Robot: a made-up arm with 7 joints. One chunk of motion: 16 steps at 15 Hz.
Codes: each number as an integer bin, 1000 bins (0 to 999) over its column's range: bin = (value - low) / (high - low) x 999, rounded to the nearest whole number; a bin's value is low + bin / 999 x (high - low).
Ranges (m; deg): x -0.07..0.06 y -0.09..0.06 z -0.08..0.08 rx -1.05..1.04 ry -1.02..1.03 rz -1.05..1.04
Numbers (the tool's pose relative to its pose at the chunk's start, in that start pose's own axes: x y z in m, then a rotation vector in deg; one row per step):
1: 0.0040 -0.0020 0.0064 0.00 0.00 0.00
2: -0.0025 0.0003 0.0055 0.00 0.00 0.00
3: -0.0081 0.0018 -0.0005 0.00 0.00 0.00
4: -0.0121 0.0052 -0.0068 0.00 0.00 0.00
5: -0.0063 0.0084 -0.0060 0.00 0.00 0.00
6: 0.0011 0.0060 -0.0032 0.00 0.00 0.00
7: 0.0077 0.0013 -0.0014 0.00 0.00 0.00
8: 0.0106 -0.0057 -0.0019 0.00 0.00 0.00
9: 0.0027 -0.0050 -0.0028 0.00 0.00 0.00
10: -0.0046 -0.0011 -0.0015 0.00 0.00 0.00
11: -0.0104 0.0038 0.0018 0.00 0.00 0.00
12: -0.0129 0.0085 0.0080 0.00 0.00 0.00
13: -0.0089 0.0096 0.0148 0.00 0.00 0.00
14: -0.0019 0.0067 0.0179 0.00 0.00 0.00
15: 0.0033 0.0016 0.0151 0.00 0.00 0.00
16: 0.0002 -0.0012 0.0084 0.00 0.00 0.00
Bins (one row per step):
1: 569 586 539 502 497 502
2: 519 601 534 502 497 502
3: 476 611 496 502 497 502
4: 445 634 457 502 497 502
5: 490 655 462 502 497 502
6: 546 639 480 502 497 502
7: 597 608 491 502 497 502
8: 619 561 488 502 497 502
9: 559 566 482 502 497 502
10: 503 592 490 502 497 502
11: 458 625 511 502 497 502
12: 439 656 549 502 497 502
13: 470 663 592 502 497 502
14: 523 644 611 502 497 502
15: 563 610 594 502 497 502
16: 539 591 552 502 497 502

